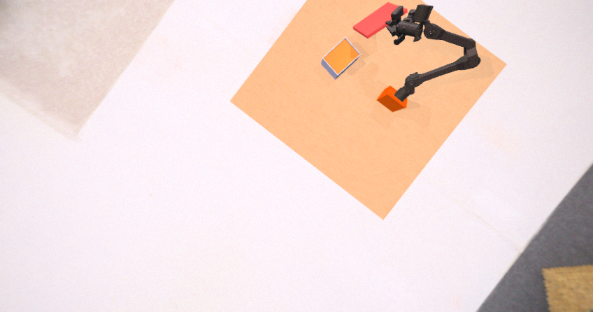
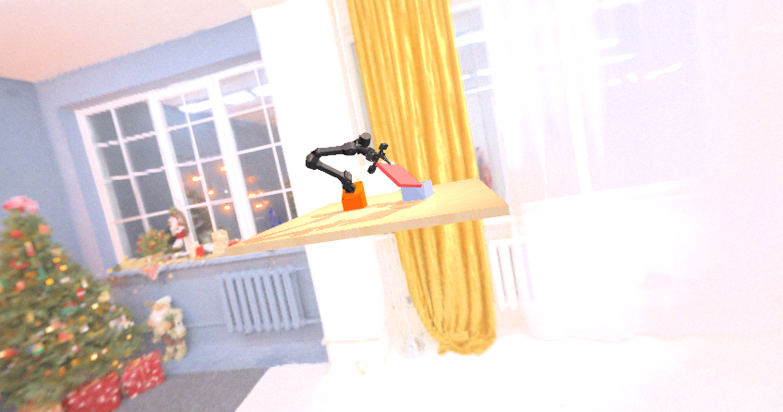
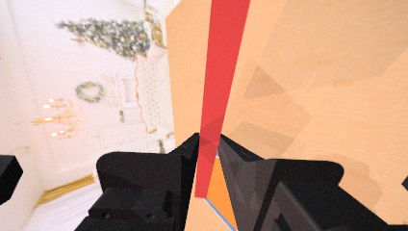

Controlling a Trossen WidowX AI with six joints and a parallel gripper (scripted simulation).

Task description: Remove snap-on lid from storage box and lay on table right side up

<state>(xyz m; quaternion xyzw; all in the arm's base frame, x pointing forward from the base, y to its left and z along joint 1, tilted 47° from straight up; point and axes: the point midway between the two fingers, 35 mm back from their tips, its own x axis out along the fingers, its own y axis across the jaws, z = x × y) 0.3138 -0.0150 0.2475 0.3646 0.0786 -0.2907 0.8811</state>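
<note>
Now: gripper tip 60 mm above the red lid, 50 mm short of it and 30 mm to the left of it. Also, from my gripper tip: storage box (230 mm to the left, 180 mm below, 80 mm ahead).
</note>
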